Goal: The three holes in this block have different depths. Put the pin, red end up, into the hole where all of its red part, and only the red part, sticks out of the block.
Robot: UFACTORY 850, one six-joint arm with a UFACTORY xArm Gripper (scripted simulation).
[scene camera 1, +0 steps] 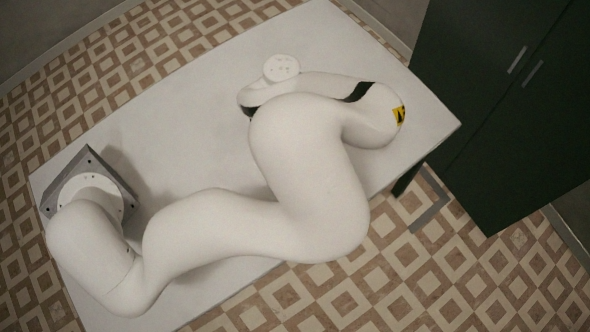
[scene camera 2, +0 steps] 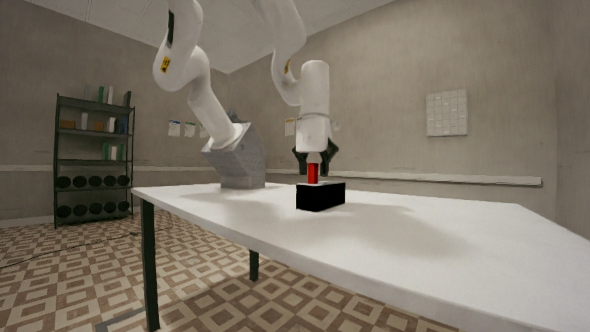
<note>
In view: my gripper (scene camera 2: 313,175) and a black block (scene camera 2: 315,198).
</note>
